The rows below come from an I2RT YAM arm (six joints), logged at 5 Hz.
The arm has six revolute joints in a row. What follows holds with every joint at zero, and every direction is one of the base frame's.
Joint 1 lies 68.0 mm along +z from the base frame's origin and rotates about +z.
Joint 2 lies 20.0 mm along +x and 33.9 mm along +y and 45.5 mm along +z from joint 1 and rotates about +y.
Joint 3 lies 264.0 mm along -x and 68.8 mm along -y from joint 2 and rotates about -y.
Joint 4 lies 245.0 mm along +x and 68.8 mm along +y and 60.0 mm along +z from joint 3 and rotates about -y.
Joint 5 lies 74.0 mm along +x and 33.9 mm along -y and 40.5 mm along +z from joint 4 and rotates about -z.
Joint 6 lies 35.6 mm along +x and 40.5 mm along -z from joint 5 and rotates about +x.
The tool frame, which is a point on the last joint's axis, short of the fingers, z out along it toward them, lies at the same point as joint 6; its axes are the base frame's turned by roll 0.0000, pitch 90.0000 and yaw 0.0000 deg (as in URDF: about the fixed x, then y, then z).
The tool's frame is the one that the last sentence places.
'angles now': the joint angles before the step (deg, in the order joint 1, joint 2, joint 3, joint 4, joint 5, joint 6). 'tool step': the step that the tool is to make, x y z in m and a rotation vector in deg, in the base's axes. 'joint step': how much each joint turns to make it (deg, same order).
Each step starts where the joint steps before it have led.
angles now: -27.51, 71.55, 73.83, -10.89, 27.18, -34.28
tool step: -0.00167, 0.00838, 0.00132, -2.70, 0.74, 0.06
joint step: 1.59, -1.31, -1.37, 1.95, 1.88, -2.85
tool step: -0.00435, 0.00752, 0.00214, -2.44, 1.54, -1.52
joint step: 1.39, -1.42, -0.89, 0.62, 3.20, -2.95
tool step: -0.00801, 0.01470, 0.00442, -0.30, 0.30, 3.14
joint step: 2.13, -2.68, -0.56, -1.98, -0.97, -0.58
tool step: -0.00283, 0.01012, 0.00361, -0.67, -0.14, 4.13
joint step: 1.60, -1.44, -0.26, -0.35, -2.48, -0.91
